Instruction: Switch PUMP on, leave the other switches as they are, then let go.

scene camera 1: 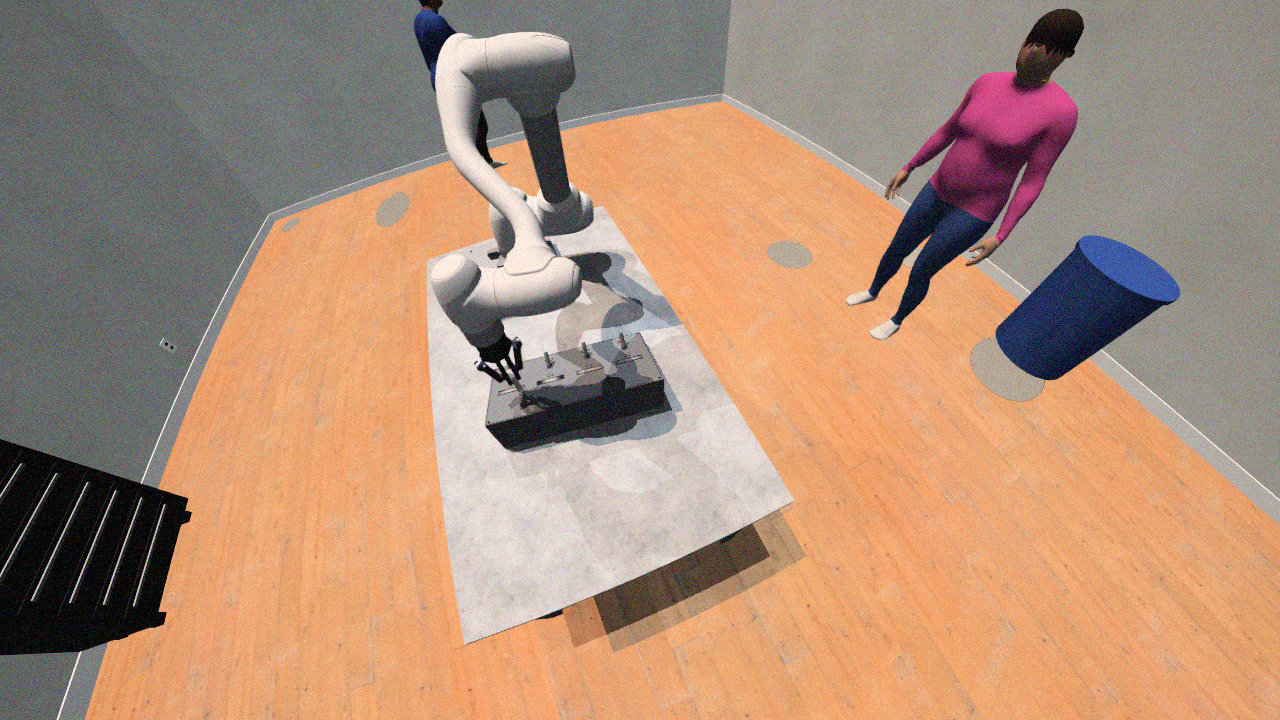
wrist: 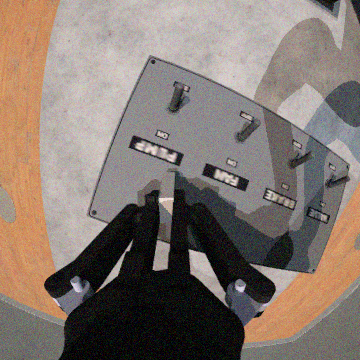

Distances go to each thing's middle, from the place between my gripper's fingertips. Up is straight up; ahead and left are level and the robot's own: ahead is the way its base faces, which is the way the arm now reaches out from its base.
Labels:
My gripper is now 150 mm to the right of the grey switch box [scene camera 1: 575, 391], 70 mm above it and 30 mm past it.

